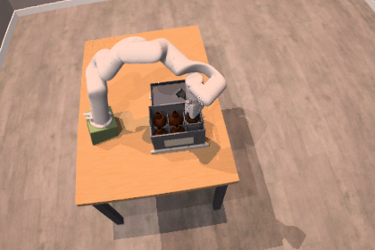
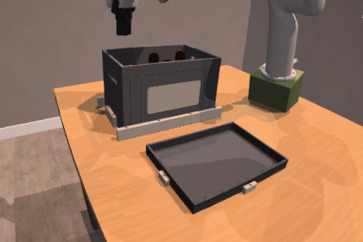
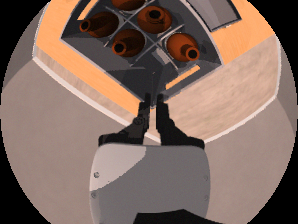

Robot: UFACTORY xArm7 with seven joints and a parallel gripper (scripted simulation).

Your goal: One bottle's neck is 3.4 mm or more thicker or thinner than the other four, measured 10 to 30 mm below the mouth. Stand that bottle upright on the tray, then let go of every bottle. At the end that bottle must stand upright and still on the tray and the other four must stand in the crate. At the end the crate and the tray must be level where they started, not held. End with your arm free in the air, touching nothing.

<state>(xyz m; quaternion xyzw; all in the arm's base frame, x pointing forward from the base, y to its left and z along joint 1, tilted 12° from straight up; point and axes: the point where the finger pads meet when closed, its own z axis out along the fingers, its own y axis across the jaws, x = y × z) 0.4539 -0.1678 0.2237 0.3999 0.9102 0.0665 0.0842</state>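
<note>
My hand is 90 mm to the right of the glass bottle and 150 mm above it. Also, from my hand: crate 90 mm behind, 50 mm to the left, 160 mm below; then dark tray 90 mm behind, 320 mm to the left, 230 mm below.
</note>
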